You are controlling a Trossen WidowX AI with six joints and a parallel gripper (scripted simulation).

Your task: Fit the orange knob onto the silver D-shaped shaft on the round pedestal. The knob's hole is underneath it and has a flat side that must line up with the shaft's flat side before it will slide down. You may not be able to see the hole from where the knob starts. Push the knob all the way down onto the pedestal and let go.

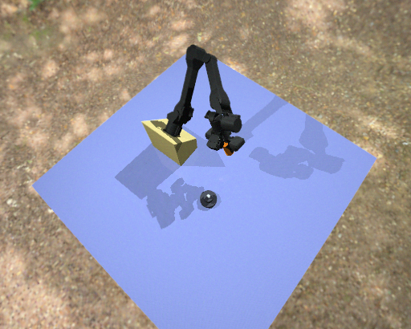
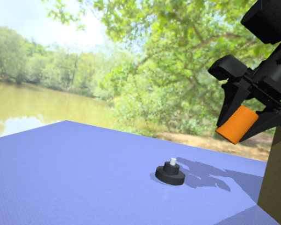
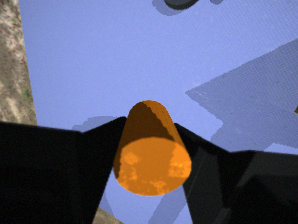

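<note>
My gripper tip is 10 mm past the orange knob and 30 mm below it. The rest, counted from my gripper tip: round pedestal 10 mm ahead, 200 mm to the right, 150 mm below.
</note>
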